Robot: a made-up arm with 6 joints. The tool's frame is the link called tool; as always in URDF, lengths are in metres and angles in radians. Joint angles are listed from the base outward.
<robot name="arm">
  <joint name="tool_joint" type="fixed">
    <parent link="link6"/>
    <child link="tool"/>
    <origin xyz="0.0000 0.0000 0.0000" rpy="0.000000 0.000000 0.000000"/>
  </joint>
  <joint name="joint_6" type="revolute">
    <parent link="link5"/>
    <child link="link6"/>
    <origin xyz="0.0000 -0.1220 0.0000" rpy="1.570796 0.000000 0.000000"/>
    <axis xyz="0 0 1"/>
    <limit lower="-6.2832" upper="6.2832"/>
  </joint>
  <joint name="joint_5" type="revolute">
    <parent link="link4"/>
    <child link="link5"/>
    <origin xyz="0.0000 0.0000 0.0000" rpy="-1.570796 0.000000 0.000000"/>
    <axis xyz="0 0 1"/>
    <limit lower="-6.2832" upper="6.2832"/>
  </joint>
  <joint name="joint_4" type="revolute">
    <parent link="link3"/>
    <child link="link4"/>
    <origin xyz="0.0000 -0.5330 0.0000" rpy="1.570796 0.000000 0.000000"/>
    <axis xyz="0 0 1"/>
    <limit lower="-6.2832" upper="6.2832"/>
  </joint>
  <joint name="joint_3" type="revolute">
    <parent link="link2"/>
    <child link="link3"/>
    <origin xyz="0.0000 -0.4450 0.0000" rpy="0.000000 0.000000 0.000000"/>
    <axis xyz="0 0 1"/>
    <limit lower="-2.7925" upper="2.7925"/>
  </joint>
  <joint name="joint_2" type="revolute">
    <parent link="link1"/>
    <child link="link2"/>
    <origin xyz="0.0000 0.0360 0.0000" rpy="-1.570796 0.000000 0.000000"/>
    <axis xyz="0 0 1"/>
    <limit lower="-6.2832" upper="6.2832"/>
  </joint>
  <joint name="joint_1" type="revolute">
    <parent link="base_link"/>
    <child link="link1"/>
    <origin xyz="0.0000 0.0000 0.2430" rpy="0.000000 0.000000 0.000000"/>
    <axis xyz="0 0 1"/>
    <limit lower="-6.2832" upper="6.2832"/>
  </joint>
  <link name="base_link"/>
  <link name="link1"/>
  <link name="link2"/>
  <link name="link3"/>
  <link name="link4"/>
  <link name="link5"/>
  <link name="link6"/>
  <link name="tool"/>
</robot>
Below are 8 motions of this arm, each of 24 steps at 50 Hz.
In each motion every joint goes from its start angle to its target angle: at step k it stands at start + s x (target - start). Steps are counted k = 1, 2, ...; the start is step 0. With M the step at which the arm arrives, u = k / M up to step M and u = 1 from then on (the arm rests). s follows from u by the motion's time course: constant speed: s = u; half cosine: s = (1 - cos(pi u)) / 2; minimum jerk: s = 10 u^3 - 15 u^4 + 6 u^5.
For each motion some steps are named. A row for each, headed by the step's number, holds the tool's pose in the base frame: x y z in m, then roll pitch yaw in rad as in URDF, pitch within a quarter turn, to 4 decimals.
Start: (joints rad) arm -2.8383 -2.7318 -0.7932 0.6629 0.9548 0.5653
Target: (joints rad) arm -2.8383 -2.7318 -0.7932 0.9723 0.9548 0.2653
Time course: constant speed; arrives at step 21
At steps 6, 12, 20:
6: 0.0492 -0.0935 -0.7520 -3.0760 -0.7066 -0.8243
12: 0.0455 -0.1012 -0.7497 3.1118 -0.7377 -0.7789
20: 0.0395 -0.1107 -0.7463 2.9752 -0.7648 -0.7119

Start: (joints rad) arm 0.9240 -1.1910 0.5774 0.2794 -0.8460 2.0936
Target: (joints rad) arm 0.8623 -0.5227 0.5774 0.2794 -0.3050 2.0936
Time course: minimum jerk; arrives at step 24
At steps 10, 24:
10: -0.4245 -0.5129 1.0558 -0.9272 0.5399 3.0396
24: -0.1640 -0.1516 1.2789 -0.2272 0.1119 -3.0630

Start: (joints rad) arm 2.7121 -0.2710 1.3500 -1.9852 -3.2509 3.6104
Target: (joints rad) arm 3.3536 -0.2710 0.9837 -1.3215 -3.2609 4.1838
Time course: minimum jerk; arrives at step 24
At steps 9, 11, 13, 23, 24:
9: -0.2193 0.0332 0.9043 2.3826 -0.7442 0.8268
11: -0.2094 0.0109 0.9213 2.4499 -0.7053 0.8871
13: -0.1956 -0.0105 0.9385 2.5173 -0.6623 0.9552
23: -0.1450 -0.0536 0.9810 2.6830 -0.5375 1.1607
24: -0.1449 -0.0536 0.9810 2.6832 -0.5373 1.1610

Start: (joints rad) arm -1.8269 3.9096 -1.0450 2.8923 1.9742 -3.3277
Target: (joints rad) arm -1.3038 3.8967 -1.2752 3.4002 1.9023 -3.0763
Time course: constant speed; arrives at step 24
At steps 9, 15, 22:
9: 0.0442 0.0236 -0.4933 -0.1300 0.8191 -1.7335
15: 0.0282 0.0010 -0.4780 0.0111 0.7846 -1.5746
22: 0.0175 -0.0262 -0.4592 0.1791 0.7314 -1.3846

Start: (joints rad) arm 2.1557 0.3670 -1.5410 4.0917 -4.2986 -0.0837
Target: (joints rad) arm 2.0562 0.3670 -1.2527 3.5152 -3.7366 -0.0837
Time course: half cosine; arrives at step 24
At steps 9, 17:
9: 0.1801 -0.2247 0.8113 2.4803 0.0892 2.5883
17: 0.1156 -0.2073 0.8606 2.7368 -0.1317 2.5228

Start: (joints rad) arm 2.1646 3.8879 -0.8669 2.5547 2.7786 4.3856
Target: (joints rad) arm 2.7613 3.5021 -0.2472 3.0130 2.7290 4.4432
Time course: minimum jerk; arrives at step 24
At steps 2, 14, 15, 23, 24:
2: 0.0717 -0.2121 -0.4960 0.2295 0.1461 -2.2818
14: 0.1222 -0.1406 -0.5704 0.4130 0.1094 -2.1349
15: 0.1248 -0.1316 -0.5767 0.4336 0.1098 -2.1189
23: 0.1295 -0.0974 -0.5974 0.5124 0.1195 -2.0574
24: 0.1295 -0.0973 -0.5974 0.5126 0.1196 -2.0572

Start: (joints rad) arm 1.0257 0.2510 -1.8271 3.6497 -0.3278 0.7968
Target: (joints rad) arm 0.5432 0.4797 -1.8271 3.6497 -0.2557 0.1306
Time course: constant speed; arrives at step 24
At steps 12, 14, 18, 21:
12: -0.3798 -0.3041 0.7598 1.1498 0.5232 -1.1567
14: -0.3844 -0.2823 0.7684 1.1204 0.5686 -1.2292
18: -0.3899 -0.2389 0.7849 1.0530 0.6560 -1.3848
21: -0.3907 -0.2067 0.7968 0.9936 0.7177 -1.5120

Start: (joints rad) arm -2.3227 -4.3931 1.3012 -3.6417 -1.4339 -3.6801
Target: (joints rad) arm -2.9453 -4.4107 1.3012 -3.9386 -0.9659 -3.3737
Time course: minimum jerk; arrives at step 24
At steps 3, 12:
3: -0.2163 -0.1942 -0.4412 1.7603 -1.0051 2.7211
12: -0.2864 -0.1219 -0.4660 2.2921 -1.0444 2.0678

